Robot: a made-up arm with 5 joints.
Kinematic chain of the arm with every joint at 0, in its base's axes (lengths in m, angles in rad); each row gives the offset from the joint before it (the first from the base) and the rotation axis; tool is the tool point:
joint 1: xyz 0 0 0.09 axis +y
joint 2: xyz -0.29 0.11 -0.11 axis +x
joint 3: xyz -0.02 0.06 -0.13 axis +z
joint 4: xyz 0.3 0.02 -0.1 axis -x
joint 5: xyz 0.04 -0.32 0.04 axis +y
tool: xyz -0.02 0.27 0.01
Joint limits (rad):
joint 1: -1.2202..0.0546
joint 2: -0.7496..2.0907
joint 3: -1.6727..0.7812
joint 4: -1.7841..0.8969
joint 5: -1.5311..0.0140
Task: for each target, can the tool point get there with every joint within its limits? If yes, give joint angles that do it. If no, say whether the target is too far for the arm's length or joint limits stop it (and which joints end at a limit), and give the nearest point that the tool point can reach.
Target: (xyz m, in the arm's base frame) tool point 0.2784 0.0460 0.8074
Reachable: no: joint limits stop it (at a limit: joint 1, joint 2, joint 3, joint 4, joint 5) | nearest point -0.0677 0.2070 0.3846 | short by 0.570 m
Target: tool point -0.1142 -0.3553 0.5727
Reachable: no: joint limits stop it (at a limit: joint 1, joint 2, joint 3, joint 4, joint 5) | nearest point -0.0895 0.0968 0.3295 | short by 0.514 m
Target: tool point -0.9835 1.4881 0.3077
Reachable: no: too far | nearest point -0.3708 0.4887 -0.0789 | short by 1.234 m
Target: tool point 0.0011 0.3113 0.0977
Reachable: yes | joints -0.6750 1.5629 0.2764 -0.0444 -0.8369
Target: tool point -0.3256 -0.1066 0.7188
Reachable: no: joint limits stop it (at a limit: joint 2, joint 3, joint 4, joint 5) | nearest point -0.1176 0.0968 0.3171 | short by 0.496 m
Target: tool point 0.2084 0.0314 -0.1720
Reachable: yes | joints -0.6902 -0.1392 -0.2179 -0.6076 -0.9003
